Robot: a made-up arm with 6 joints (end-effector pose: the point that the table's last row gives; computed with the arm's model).
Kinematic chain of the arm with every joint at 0, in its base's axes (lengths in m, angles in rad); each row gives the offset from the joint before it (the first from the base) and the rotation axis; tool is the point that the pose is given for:
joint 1: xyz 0 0 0.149 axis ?
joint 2: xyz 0 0.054 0 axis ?
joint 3: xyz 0 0 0.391 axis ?
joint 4: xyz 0 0 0.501 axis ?
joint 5: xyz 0 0 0 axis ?
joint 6: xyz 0 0 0.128 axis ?
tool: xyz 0 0 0
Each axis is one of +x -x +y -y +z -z.
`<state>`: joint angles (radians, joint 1 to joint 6).
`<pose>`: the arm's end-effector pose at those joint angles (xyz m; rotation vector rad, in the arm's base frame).
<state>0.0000 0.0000 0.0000 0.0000 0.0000 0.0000</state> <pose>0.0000 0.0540 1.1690 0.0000 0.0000 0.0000</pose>
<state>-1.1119 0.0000 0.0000 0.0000 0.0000 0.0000</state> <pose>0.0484 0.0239 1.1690 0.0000 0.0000 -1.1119</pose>
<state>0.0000 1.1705 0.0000 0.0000 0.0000 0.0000</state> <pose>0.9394 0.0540 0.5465 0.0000 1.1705 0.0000</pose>
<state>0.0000 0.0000 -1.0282 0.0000 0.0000 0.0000</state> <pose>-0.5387 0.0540 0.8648 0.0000 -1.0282 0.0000</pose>
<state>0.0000 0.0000 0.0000 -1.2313 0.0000 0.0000</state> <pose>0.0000 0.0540 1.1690 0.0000 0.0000 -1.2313</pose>
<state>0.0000 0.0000 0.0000 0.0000 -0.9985 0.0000</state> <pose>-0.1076 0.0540 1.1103 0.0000 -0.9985 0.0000</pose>
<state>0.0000 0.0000 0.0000 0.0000 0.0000 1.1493</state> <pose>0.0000 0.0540 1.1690 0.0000 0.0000 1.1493</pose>
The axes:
joint 1: +z
joint 2: +y
joint 3: +y
joint 4: +z
joint 5: +y
joint 6: +z

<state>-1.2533 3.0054 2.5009 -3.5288 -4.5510 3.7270</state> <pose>-0.0180 0.3805 0.0222 -2.1853 -1.3606 -0.7185</pose>
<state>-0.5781 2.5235 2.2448 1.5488 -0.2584 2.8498</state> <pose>-0.3210 0.2349 -0.1355 1.2853 -1.2752 -1.7012</pose>
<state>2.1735 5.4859 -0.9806 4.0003 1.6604 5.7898</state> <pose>0.4555 -0.5869 0.2400 0.6656 2.4572 1.1296</pose>
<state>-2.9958 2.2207 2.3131 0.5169 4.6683 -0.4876</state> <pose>0.1534 0.0318 -0.2850 -2.4755 -0.7626 0.1684</pose>
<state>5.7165 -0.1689 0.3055 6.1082 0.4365 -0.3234</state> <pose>0.0839 -0.0006 1.1384 0.1001 0.5906 -1.0400</pose>
